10 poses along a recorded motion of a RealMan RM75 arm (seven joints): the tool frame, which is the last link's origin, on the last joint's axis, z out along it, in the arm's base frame.
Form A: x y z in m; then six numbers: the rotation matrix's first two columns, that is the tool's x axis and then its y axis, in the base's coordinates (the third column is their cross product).
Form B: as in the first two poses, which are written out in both.
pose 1, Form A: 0.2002, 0.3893, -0.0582, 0.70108, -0.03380, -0.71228, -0.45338, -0.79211, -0.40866
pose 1, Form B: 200.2, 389.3, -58.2, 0.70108, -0.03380, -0.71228, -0.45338, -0.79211, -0.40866
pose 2, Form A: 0.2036, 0.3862, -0.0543, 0.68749, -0.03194, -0.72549, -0.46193, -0.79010, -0.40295
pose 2, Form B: 203.6, 386.2, -54.3, 0.68749, -0.03194, -0.72549, -0.46193, -0.79010, -0.40295
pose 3, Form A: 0.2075, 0.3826, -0.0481, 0.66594, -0.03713, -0.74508, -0.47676, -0.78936, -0.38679
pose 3, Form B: 207.5, 382.6, -48.1, 0.66594, -0.03713, -0.74508, -0.47676, -0.78936, -0.38679
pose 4, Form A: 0.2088, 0.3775, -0.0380, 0.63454, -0.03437, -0.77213, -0.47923, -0.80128, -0.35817
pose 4, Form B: 208.8, 377.5, -38.0, 0.63454, -0.03437, -0.77213, -0.47923, -0.80128, -0.35817
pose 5, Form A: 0.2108, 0.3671, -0.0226, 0.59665, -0.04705, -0.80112, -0.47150, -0.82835, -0.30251
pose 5, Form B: 210.8, 367.1, -22.6, 0.59665, -0.04705, -0.80112, -0.47150, -0.82835, -0.30251
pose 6, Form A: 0.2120, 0.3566, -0.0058, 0.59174, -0.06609, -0.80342, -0.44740, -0.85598, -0.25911
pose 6, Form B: 212.0, 356.6, -5.8, 0.59174, -0.06609, -0.80342, -0.44740, -0.85598, -0.25911
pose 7, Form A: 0.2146, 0.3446, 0.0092, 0.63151, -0.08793, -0.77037, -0.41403, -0.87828, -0.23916
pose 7, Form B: 214.6, 344.6, 9.2, 0.63151, -0.08793, -0.77037, -0.41403, -0.87828, -0.23916
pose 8, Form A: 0.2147, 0.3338, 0.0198, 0.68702, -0.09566, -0.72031, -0.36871, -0.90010, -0.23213
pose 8, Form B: 214.7, 333.8, 19.8, 0.68702, -0.09566, -0.72031, -0.36871, -0.90010, -0.23213
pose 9, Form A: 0.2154, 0.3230, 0.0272, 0.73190, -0.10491, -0.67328, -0.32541, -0.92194, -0.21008
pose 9, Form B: 215.4, 323.0, 27.2, 0.73190, -0.10491, -0.67328, -0.32541, -0.92194, -0.21008
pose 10, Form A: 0.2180, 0.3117, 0.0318, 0.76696, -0.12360, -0.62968, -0.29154, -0.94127, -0.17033
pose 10, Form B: 218.0, 311.7, 31.8, 0.76696, -0.12360, -0.62968, -0.29154, -0.94127, -0.17033
